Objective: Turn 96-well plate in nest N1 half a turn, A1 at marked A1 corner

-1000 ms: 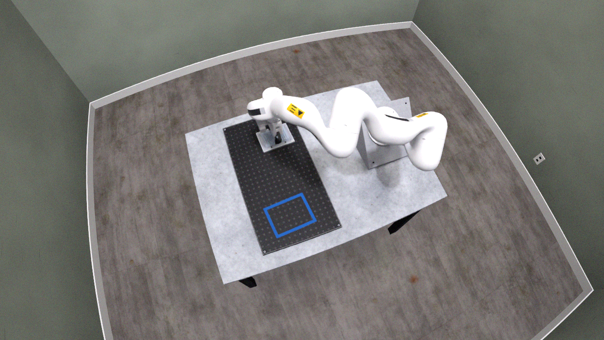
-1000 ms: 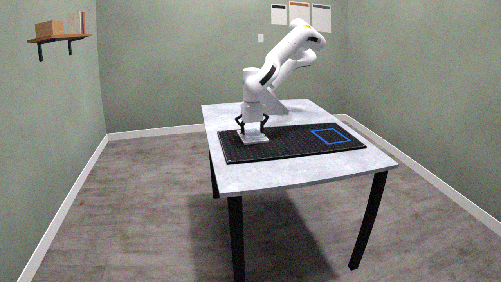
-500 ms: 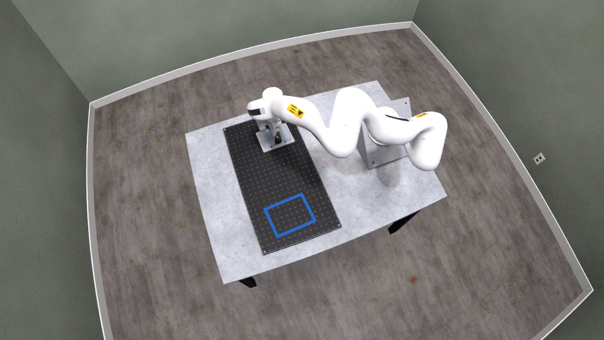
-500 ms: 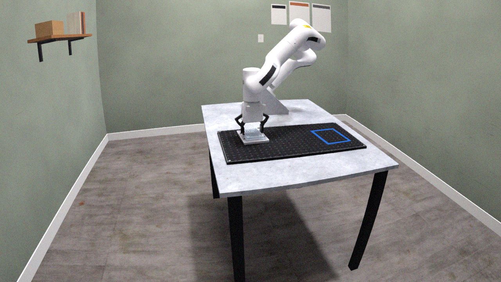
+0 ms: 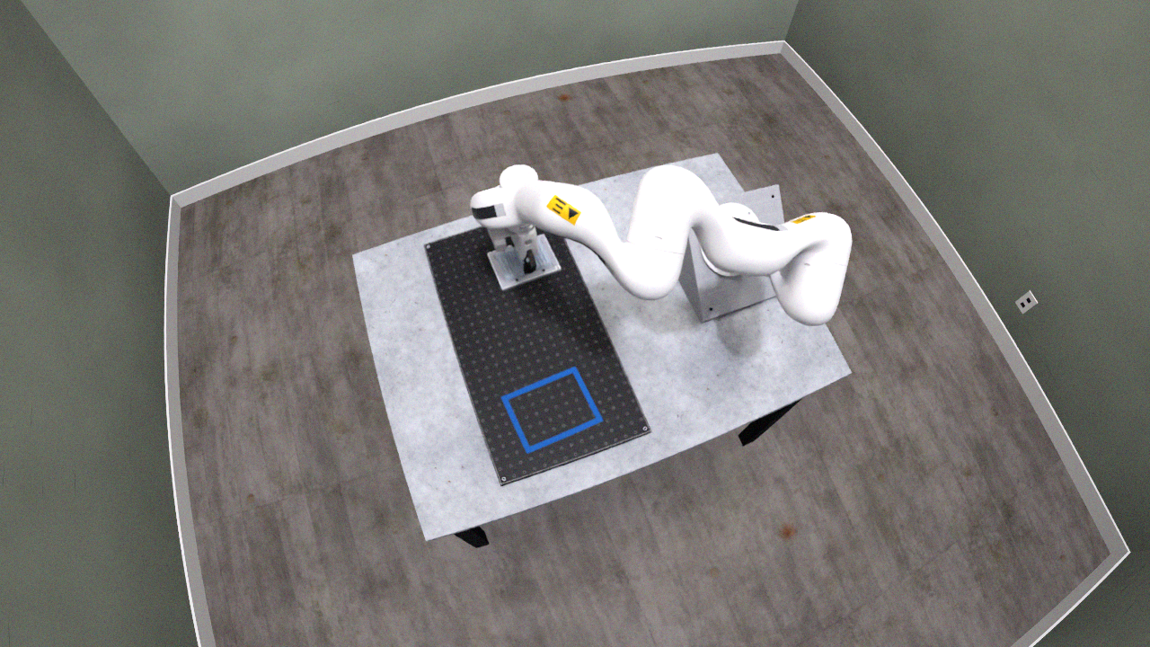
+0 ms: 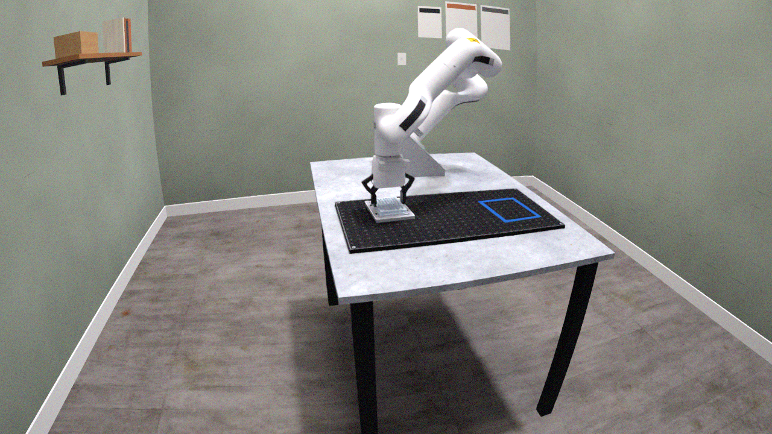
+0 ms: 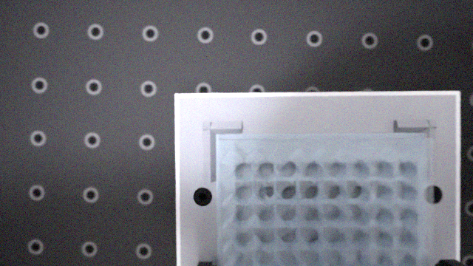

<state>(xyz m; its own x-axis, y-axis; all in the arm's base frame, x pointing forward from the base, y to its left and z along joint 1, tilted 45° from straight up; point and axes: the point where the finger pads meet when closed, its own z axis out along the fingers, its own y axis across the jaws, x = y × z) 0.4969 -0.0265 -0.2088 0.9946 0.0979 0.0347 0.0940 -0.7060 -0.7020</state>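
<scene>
My hand is 20 mm above the 96-well plate. The rest, counted from my hand: slotted fixture plate 30 mm below.
</scene>
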